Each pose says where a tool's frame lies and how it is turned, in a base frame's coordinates. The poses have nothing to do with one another.
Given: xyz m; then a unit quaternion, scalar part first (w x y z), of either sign.
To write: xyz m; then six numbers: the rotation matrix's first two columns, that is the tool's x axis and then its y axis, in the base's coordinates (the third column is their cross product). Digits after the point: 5 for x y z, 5 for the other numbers.
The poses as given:
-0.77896, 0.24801, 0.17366, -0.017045, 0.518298, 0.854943, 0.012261
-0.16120, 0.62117, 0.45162, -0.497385, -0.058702, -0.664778, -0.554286
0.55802, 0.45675, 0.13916, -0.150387, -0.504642, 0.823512, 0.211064
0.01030, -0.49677, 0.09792, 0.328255, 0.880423, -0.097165, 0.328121
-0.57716, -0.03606, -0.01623, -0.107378, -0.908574, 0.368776, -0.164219
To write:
-0.77896, 0.24801, 0.17366, -0.46215, 0.88581, 0.04185, 0.88665, 0.46243, 0.00330
-0.16120, 0.62117, 0.45162, -0.49832, 0.62943, -0.59623, -0.47334, 0.37864, 0.79535
0.55802, 0.45675, 0.13916, -0.44544, -0.89464, 0.03467, -0.76768, 0.40158, 0.49941
0.01030, -0.49677, 0.09792, 0.76579, 0.04432, 0.64156, -0.38651, -0.76562, 0.51424
-0.57716, -0.03606, -0.01623, 0.67407, -0.63485, 0.37761, -0.70539, -0.70495, 0.07400

